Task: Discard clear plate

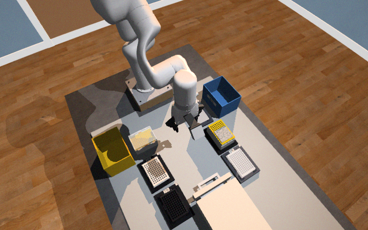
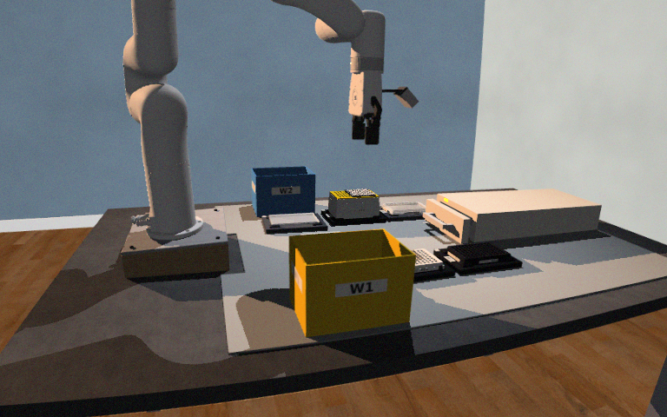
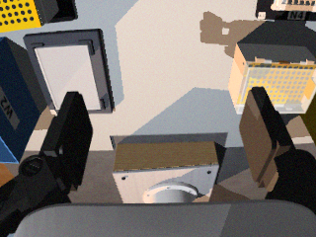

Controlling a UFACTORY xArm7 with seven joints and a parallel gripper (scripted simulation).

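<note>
My hand is 220 mm short of the clear plate, 180 mm to the right of it and 240 mm above it. From my hand the other things lie so: black plate (200 mm ahead, 200 mm to the right, 240 mm below); white plate (30 mm ahead, 190 mm to the right, 240 mm below); yellow tip rack (50 mm ahead, 180 mm to the left, 200 mm below).
</note>
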